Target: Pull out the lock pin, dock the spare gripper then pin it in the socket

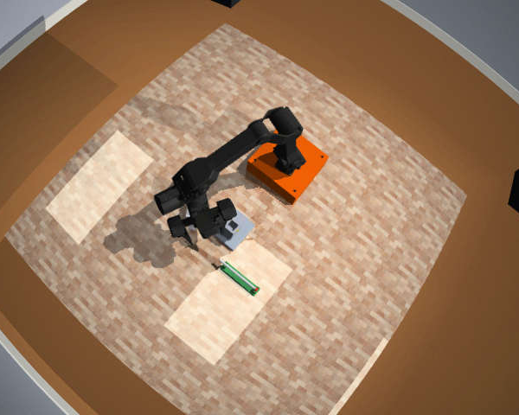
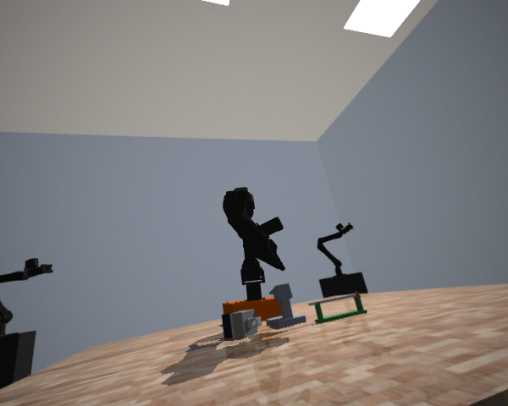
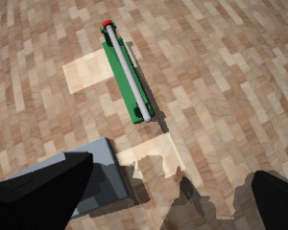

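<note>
Now: gripper tip 70 mm past the spare gripper, 100 mm to the left of it and 110 mm above it. Also, from my gripper tip: green rack: 20 mm ahead, 130 mm to the left, 120 mm below; grey mount: 90 mm behind, 40 mm to the left, 90 mm below.
</note>
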